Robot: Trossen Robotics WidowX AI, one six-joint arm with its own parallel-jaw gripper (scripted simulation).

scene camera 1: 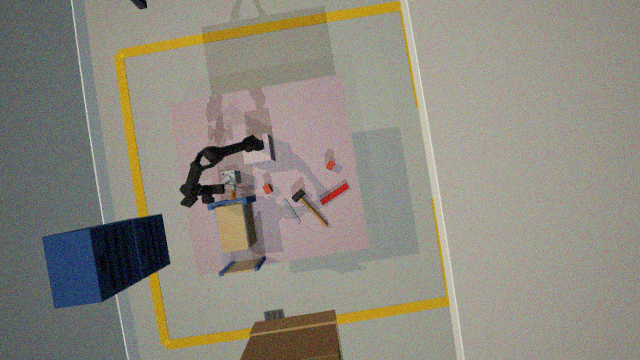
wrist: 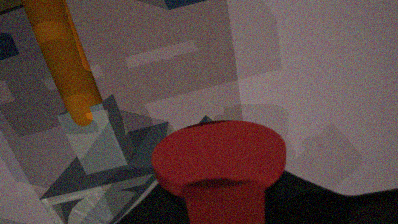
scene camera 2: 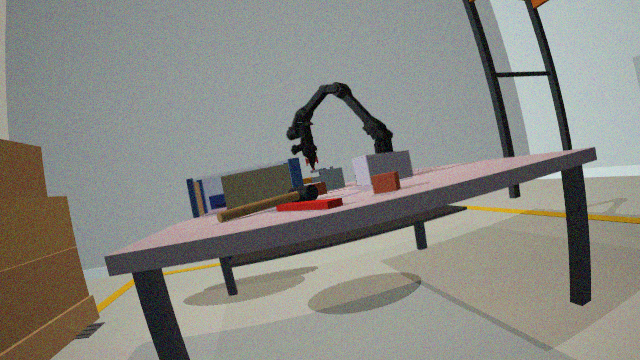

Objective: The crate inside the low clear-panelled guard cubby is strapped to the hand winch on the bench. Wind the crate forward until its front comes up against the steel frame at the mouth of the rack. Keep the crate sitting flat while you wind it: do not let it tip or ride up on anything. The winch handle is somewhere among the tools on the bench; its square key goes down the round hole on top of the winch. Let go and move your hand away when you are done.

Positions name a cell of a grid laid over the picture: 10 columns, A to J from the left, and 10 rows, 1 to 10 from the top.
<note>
I see my gripper (wrist: F8), a red knob (wrist: F8) and a hammer (scene camera 2: E6).
The wrist view does not show the hammer: it is out of frame.
</note>
